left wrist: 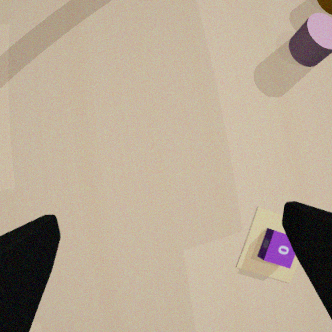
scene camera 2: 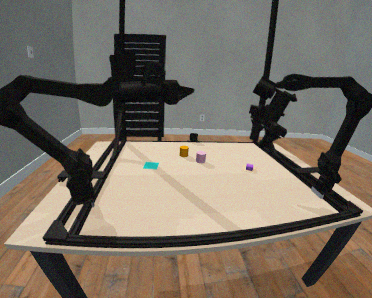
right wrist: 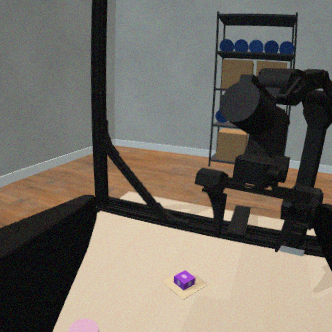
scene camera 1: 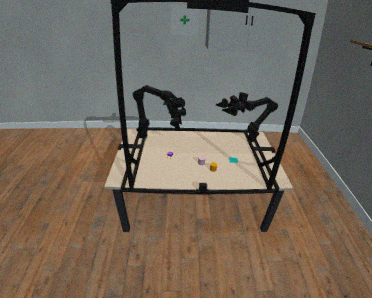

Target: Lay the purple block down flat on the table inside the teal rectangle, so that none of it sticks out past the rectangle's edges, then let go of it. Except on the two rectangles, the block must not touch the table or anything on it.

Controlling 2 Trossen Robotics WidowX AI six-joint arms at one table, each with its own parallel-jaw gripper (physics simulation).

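Places are measured from the left arm's base along level axes (x back, y left, z down), in centimetres.
Pixels of known places: left gripper, fingertip midpoint: [left wrist: 172,220] [scene camera 2: 254,143] [right wrist: 245,243] [scene camera 1: 180,127]; right gripper, fingertip midpoint: [scene camera 2: 186,89] [right wrist: 208,211] [scene camera 1: 219,107]; left arm's base, origin of the base link: [scene camera 2: 322,189] [right wrist: 292,241] [scene camera 1: 142,136]; right arm's base, origin of the base link: [scene camera 2: 83,197] [scene camera 1: 252,139].
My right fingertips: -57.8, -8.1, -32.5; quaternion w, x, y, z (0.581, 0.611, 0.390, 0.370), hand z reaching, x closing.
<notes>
Ahead of a thing's pixels: the offset from my right fingertips to its top centre, as dx, dy, dz. "*": to the spot under its first point.
The purple block @(+32.2, -12.8, +32.5) [scene camera 1: 170,154] [scene camera 2: 249,167] [left wrist: 280,248] [right wrist: 184,280] rests on a pale yellow rectangle @(* +29.8, -10.9, +34.3) [left wrist: 256,225] [right wrist: 185,294]. The teal rectangle @(* -13.5, -13.9, +34.3) [scene camera 1: 233,160] [scene camera 2: 151,165] lies bare, at the right of the table in scene camera 1. My left gripper [scene camera 1: 176,124] [scene camera 2: 267,136] [left wrist: 172,220] is open and empty above the table. In the left wrist view its right finger hides the block's right edge; the block is not between the fingertips. My right gripper [scene camera 1: 222,107] [scene camera 2: 192,91] is open and empty, high above the table and pointing sideways.
A pink cylinder @(+9.5, -19.8, +29.8) [scene camera 1: 201,161] [scene camera 2: 201,157] [left wrist: 311,42] [right wrist: 84,326] and an orange cylinder @(+1.4, -26.0, +29.9) [scene camera 1: 213,167] [scene camera 2: 184,151] [left wrist: 327,4] stand upright between the block and the teal rectangle. A black frame [scene camera 1: 200,191] [scene camera 2: 175,241] runs around the table, with tall posts.
</notes>
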